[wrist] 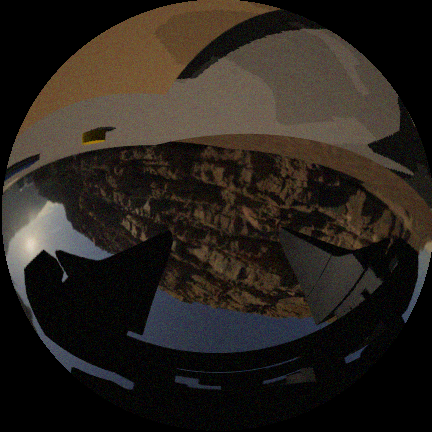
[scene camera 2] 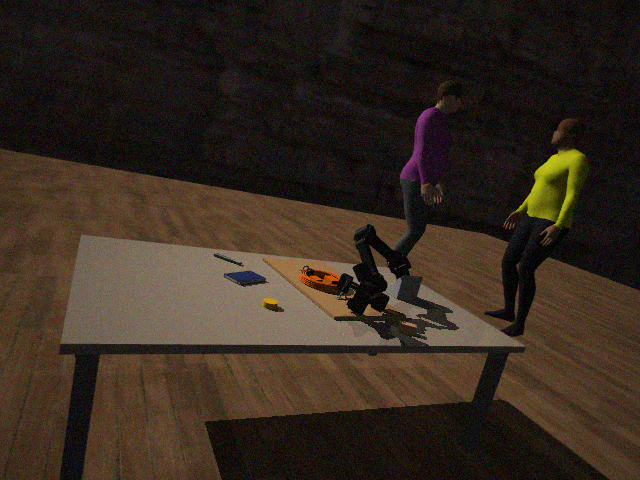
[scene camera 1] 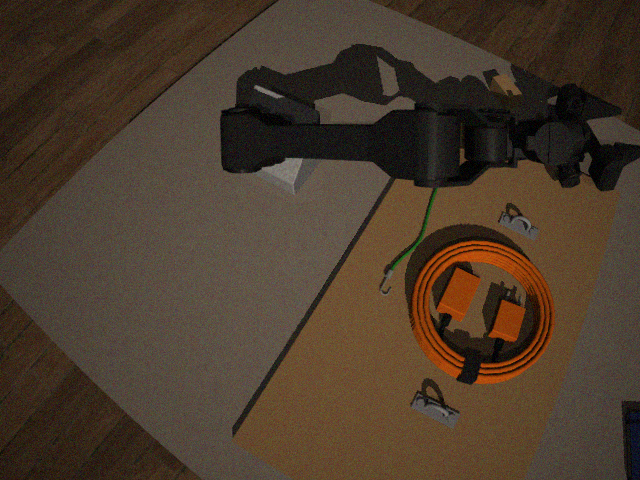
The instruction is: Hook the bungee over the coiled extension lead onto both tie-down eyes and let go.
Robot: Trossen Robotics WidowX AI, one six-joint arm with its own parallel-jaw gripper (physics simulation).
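Places are measured from the arm's base along level axes (x left, y ahead, z down), in millimetres.
Pixels of known places: gripper, fingertip midpoint: [wrist: 226, 234] [scene camera 2: 355, 295] [scene camera 1: 633, 130]; arm's base, origin of the base link: [scene camera 2: 404, 282] [scene camera 1: 268, 137].
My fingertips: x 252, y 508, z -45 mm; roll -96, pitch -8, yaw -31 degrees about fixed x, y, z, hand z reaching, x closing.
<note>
Ahead of a thing's pixels: the offset from my fingertips to its top centre. Level surfaces: height alone.
The green bungee @[dx -246, dy -261, dz +90 mm] [scene camera 1: 425, 221] lies on the tan board @[dz +97 mm] [scene camera 1: 336, 382], left of the coil; one metal hook @[dx -372, dy -258, dz +92 mm] [scene camera 1: 385, 284] shows at its lower end, and its upper end is hidden under the arm. The orange coiled extension lead @[dx -351, dy -128, dz +67 mm] [scene camera 1: 421, 310] [scene camera 2: 316, 282] lies on the board between two grey tie-down eyes. One eye @[dx -194, dy -118, dz +70 mm] [scene camera 1: 518, 224] is above the coil in scene camera 1, the other eye @[dx -498, dy -133, dz +70 mm] [scene camera 1: 435, 408] below it. My gripper [scene camera 1: 629, 130] [wrist: 226, 234] is open and empty, raised at the right edge of scene camera 1, apart from the bungee, pointing sideways.
A grey wedge-shaped block [scene camera 1: 290, 178] [scene camera 2: 409, 288] stands by the arm's base. A small tan block @[dx +72, dy -213, dz +79 mm] [scene camera 1: 505, 85] [scene camera 2: 407, 327] is beside the board. A blue book @[dx -413, dy +199, dz +97 mm] [scene camera 2: 245, 277], a yellow disc @[dx -159, dy +221, dz +90 mm] [scene camera 2: 269, 303] [wrist: 94, 136] and a pen-like rod @[dx -632, dy +181, dz +97 mm] [scene camera 2: 227, 258] lie on the table. Two people stand behind it.
</note>
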